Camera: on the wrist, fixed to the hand. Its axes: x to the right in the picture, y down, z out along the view.
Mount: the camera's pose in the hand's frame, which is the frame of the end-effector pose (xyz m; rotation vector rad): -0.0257 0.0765 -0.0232 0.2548 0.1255 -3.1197
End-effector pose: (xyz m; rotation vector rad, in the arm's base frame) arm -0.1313 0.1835 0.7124 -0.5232 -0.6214 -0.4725
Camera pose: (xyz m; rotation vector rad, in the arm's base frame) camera -0.0974 0.2353 0.6557 -1.0641 0.6609 2.4581
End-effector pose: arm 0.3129 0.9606 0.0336 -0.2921 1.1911 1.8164
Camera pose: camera 0.2606 0.9184 0.0839 -1.0456 -0.0829 -1.0941
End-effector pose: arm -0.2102 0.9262 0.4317 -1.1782 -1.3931 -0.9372
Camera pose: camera -0.1310 0.9159 0.4057 -1.6633 1.3190 1.2874
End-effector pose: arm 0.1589 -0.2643 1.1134 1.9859 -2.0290 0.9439
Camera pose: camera 0.0824 -0.2360 1.0935 1.7900 1.8295 0.0227
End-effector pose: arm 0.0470 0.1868 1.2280 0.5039 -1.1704 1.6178
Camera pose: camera -0.0068 0.1949 1.1640 1.1268 0.6344 -1.0389
